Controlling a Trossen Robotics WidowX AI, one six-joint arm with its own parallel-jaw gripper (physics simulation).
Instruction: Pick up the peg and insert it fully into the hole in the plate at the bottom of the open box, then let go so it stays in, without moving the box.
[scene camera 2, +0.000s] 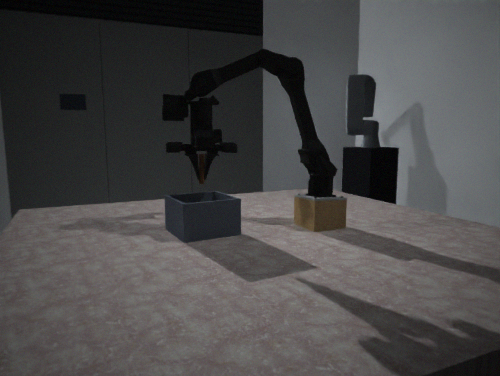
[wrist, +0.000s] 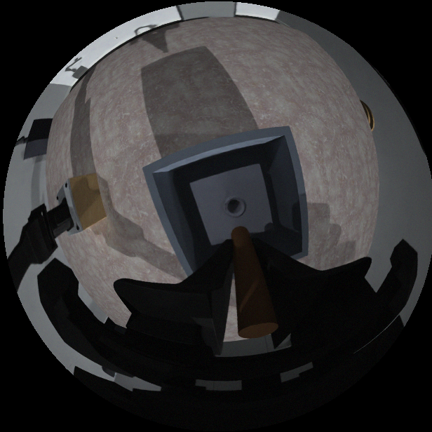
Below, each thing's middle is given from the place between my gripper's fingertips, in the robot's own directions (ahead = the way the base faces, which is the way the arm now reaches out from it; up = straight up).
Now: the blue-grey box (scene camera 2: 190, 217) 10 cm below my hand. From my hand the other things lie so: brown peg (wrist: 255, 313) (3 cm above); grey plate (wrist: 212, 194) (11 cm below).
